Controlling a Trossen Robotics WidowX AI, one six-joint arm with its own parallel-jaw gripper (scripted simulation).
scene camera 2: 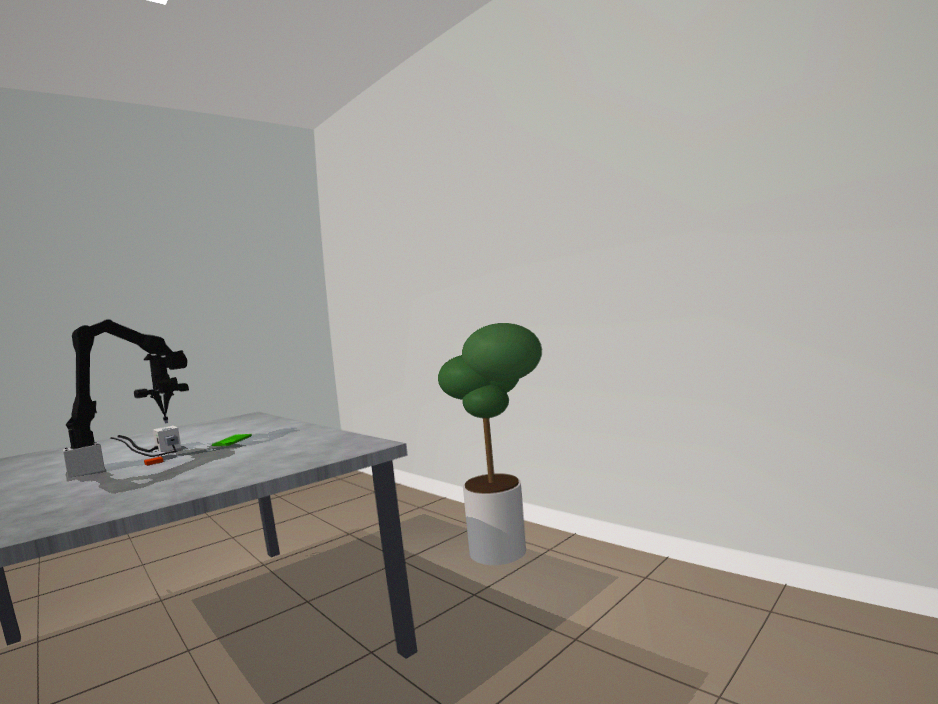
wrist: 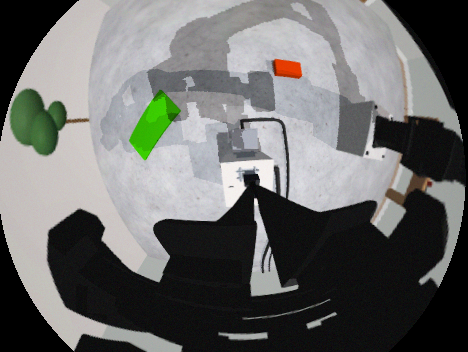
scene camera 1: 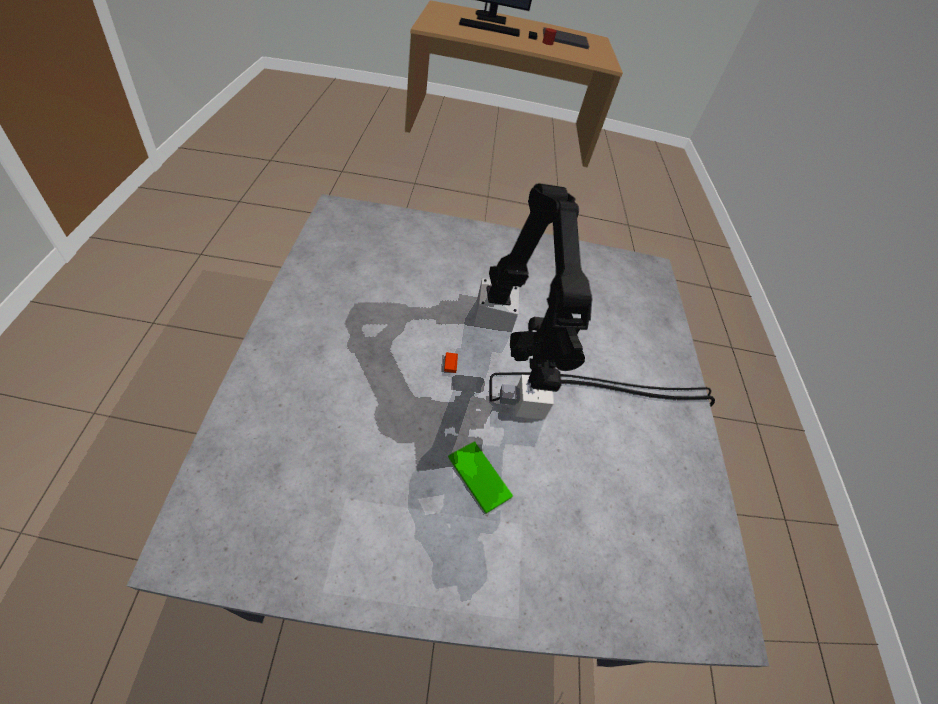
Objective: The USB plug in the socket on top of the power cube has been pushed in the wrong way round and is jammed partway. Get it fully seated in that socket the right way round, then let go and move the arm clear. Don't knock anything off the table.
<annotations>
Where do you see a green slab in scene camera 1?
478, 474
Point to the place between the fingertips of my gripper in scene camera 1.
534, 374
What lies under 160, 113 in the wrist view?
A green slab.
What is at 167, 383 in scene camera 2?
My gripper.
</annotations>
